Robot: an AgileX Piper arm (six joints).
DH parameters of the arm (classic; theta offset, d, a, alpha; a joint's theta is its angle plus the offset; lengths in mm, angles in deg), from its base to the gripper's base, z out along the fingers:
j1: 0 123 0 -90
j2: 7.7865 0 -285.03 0
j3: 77.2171 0 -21.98 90
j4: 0 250.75 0 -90
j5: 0 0 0 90
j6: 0 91 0 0
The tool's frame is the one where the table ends.
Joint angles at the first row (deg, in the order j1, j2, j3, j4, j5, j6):
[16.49, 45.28, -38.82, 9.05, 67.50, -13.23]
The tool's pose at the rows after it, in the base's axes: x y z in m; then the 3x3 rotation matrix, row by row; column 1 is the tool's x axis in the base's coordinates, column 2 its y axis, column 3 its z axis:
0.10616, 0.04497, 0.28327; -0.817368, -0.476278, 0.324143; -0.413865, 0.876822, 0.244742; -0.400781, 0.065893, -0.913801
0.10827, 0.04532, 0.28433; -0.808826, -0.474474, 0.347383; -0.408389, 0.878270, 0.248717; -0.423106, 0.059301, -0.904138
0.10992, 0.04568, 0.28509; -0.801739, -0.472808, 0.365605; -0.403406, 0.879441, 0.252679; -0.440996, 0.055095, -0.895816
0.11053, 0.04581, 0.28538; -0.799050, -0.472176, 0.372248; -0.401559, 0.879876, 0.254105; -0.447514, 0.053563, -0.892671
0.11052, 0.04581, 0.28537; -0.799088, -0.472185, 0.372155; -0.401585, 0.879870, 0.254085; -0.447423, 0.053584, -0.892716
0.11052, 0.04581, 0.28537; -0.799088, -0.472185, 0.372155; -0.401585, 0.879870, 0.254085; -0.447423, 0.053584, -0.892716
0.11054, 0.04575, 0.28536; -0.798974, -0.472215, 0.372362; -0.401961, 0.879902, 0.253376; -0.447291, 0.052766, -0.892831
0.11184, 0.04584, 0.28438; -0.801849, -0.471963, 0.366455; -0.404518, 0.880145, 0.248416; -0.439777, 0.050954, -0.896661
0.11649, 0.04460, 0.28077; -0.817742, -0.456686, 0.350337; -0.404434, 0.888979, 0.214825; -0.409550, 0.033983, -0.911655
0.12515, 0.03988, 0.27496; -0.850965, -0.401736, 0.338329; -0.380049, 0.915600, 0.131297; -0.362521, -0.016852, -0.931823
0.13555, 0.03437, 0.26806; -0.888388, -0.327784, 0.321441; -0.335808, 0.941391, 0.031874; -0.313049, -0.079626, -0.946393
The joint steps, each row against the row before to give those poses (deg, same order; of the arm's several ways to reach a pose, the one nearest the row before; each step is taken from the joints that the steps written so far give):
[0.00, 0.00, -0.01, -0.08, -1.29, 0.00]
[0.00, 0.00, -0.04, -0.07, -1.42, 0.00]
[0.00, 0.00, 0.00, 0.00, -1.17, 0.00]
[0.00, 0.00, 0.00, 0.00, -0.43, 0.00]
[0.00, 0.00, 0.00, 0.00, 0.01, 0.00]
[0.00, 0.00, 0.00, 0.00, 0.00, 0.00]
[0.00, 0.00, 0.00, -0.05, 0.00, 0.00]
[0.00, 0.45, 0.00, -0.20, 0.00, 0.00]
[0.00, 1.51, 0.00, -1.80, 0.06, 1.13]
[0.00, 2.44, 0.00, -4.93, -0.28, 4.17]
[0.00, 3.05, 0.00, -5.84, -0.33, 5.72]

